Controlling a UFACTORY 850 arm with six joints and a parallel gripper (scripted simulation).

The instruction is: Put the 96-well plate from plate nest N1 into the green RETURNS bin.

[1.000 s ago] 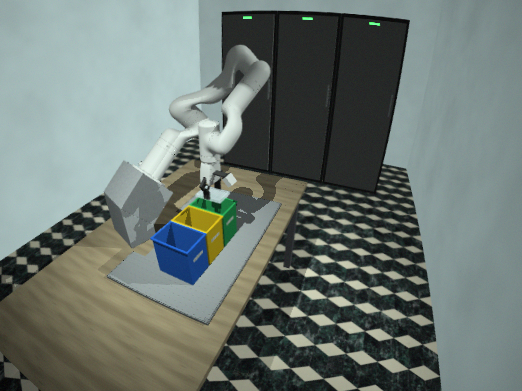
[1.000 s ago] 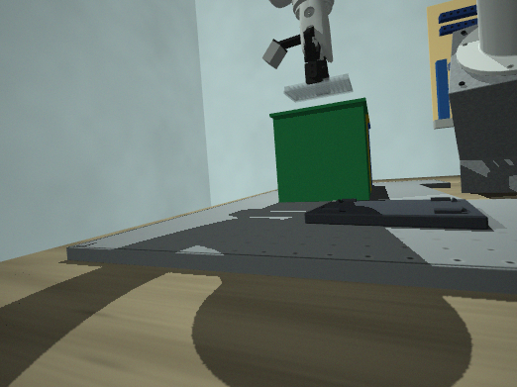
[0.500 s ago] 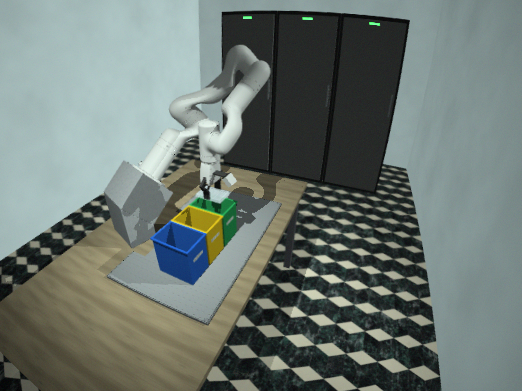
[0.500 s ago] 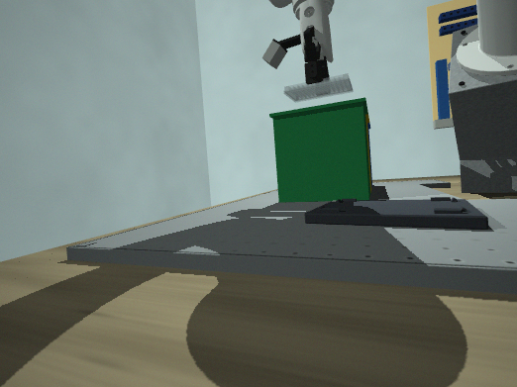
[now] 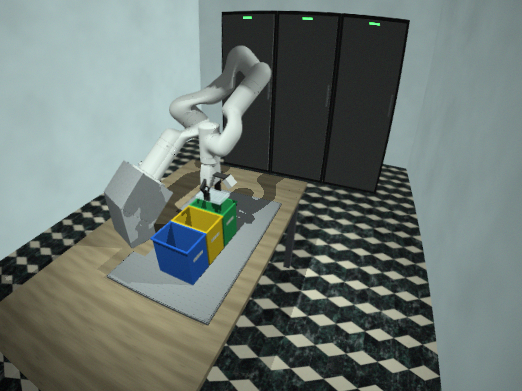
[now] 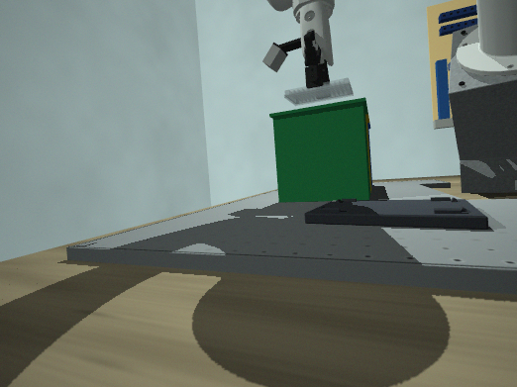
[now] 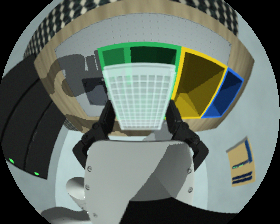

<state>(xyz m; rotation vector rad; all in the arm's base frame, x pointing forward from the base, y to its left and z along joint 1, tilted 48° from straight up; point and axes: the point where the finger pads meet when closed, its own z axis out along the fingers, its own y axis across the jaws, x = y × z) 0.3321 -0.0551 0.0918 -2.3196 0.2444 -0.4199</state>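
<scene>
My hand is 14 cm above the green bin. The rest, counted from my hand: blue bin: 26 cm to the right, 14 cm below, 1 cm behind; clear 96-well plate: 1 cm below; yellow bin: 14 cm below, 13 cm to the right, 1 cm behind.
</scene>
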